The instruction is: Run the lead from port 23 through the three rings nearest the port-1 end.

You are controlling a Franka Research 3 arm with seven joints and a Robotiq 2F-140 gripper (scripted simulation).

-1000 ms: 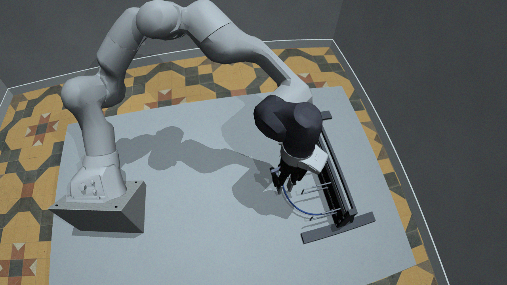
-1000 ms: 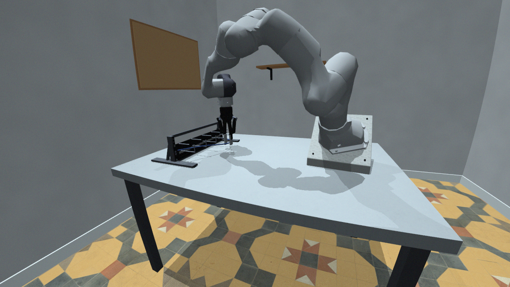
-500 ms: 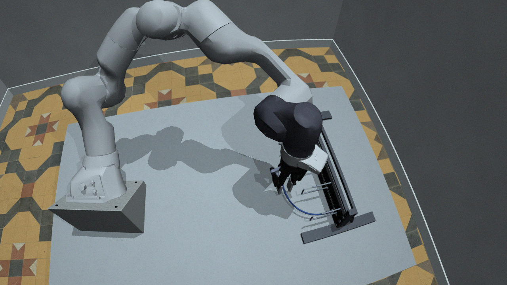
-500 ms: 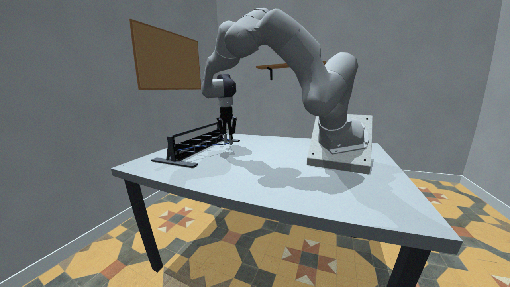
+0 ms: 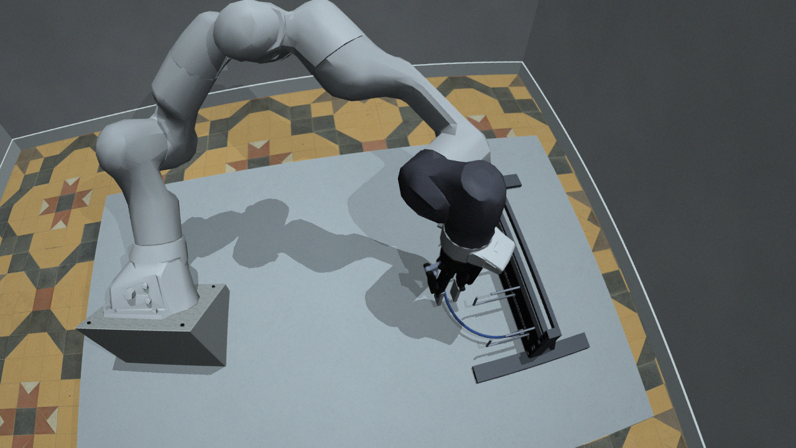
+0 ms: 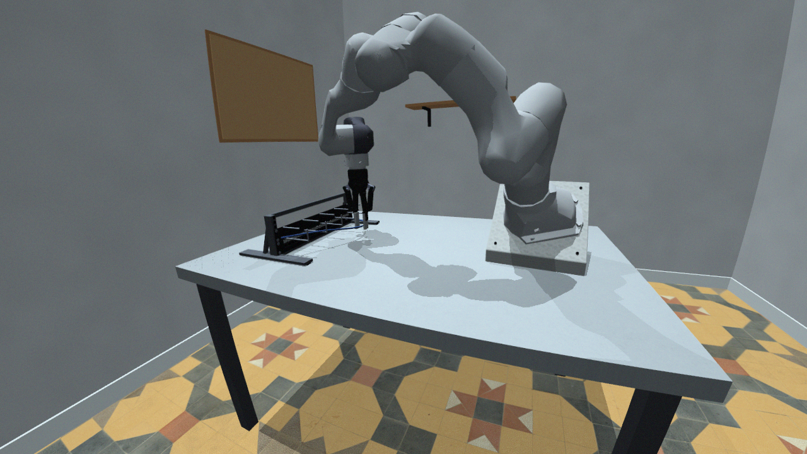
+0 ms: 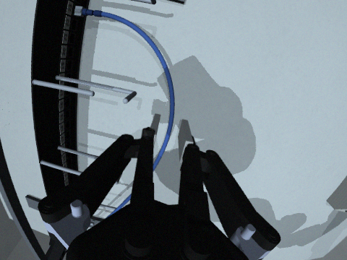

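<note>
My hand is 17 cm short of the rack, 6 cm to the right of it and 1 cm below it.
</note>
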